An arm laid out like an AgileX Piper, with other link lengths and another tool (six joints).
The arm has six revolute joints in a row. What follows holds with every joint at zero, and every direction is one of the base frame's.
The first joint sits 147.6 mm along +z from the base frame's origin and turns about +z.
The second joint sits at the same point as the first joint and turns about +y.
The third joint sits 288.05 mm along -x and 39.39 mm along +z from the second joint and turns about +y.
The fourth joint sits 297.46 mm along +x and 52.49 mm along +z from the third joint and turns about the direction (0.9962, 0, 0.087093).
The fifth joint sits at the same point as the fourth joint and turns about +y.
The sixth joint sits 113.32 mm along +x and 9.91 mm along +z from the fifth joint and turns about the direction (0.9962, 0, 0.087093).
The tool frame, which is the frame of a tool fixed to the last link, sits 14.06 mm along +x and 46 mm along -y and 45.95 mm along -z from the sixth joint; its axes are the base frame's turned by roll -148.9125, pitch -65.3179 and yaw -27.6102 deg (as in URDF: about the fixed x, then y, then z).
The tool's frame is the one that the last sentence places.
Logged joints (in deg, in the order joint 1, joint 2, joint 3, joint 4, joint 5, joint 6), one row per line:
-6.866 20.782 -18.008 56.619 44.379 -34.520
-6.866 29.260 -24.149 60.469 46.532 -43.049
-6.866 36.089 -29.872 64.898 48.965 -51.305
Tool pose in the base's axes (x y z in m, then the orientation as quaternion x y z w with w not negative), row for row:
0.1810 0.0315 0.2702 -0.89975 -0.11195 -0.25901 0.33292
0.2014 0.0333 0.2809 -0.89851 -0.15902 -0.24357 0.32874
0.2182 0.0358 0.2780 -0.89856 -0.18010 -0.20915 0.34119
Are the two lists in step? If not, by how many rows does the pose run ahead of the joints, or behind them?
The pose runs 2 rows ahead of the joints: the pose in row i belongs to the joints in row i + 2.
